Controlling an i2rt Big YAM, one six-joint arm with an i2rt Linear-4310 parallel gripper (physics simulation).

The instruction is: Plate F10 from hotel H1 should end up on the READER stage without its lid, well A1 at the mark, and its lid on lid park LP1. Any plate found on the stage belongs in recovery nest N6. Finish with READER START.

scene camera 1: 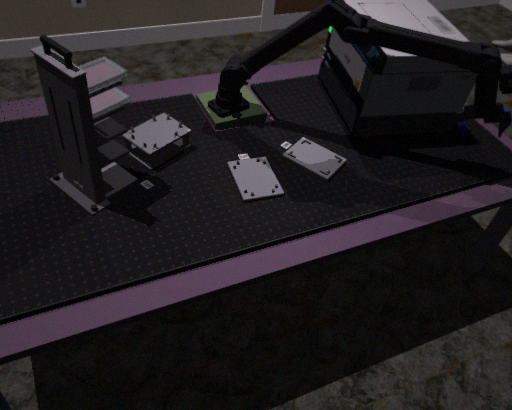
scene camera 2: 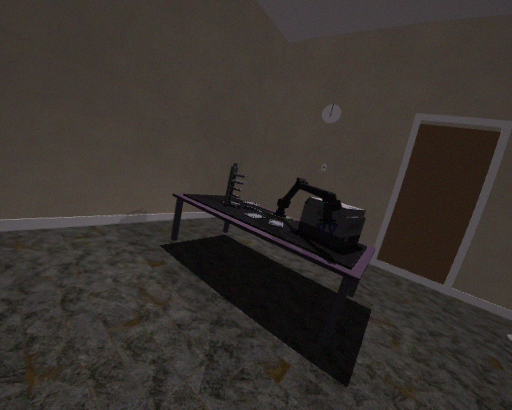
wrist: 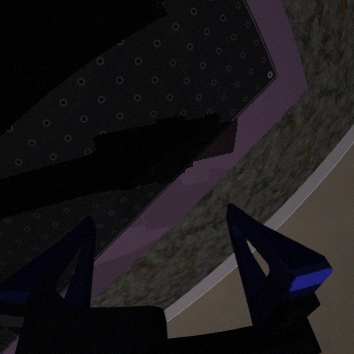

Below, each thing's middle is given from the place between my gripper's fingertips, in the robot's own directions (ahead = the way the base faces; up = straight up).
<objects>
I see my gripper 38 cm past the plate reader (scene camera 1: 377, 95), 1 cm to the left of it and 4 cm below it.
</objects>
